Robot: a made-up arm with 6 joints.
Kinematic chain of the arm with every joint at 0, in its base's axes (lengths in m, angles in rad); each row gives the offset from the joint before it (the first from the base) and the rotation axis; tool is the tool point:
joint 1: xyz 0 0 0.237 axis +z
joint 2: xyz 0 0 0 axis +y
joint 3: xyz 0 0 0.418 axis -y
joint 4: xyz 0 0 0 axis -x
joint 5: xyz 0.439 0 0 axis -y
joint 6: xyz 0 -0.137 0 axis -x
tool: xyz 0 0 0
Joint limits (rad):
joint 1: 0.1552..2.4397
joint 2: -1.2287..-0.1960
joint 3: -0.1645..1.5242
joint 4: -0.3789..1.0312
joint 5: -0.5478..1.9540
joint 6: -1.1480..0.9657
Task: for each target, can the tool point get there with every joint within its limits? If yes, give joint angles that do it. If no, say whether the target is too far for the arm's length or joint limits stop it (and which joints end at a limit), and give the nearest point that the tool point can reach.
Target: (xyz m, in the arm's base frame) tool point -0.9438 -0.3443 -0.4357
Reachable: no: too far | nearest point -0.7962 -0.2904 0.4348 | short by 0.885 m
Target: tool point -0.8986 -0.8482 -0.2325
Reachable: no: too far | nearest point -0.6163 -0.5817 0.4348 | short by 0.772 m
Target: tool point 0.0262 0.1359 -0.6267
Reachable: no: joint limits stop it (at a limit: joint 2, joint 3, joint 4) | nearest point 0.0721 0.3740 0.6102 | short by 1.260 m
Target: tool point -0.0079 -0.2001 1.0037
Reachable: yes | joints 0.8103 -0.6332 0.7978 -0.2665 0.2605 -0.5608
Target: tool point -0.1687 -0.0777 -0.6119
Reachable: no: joint limits stop it (at a limit: joint 2, joint 3, joint 4) | nearest point -0.7698 -0.3545 0.4348 | short by 1.238 m
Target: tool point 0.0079 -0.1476 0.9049
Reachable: yes | joints 0.4459 -0.7772 0.2495 -0.0799 1.6314 -0.3529
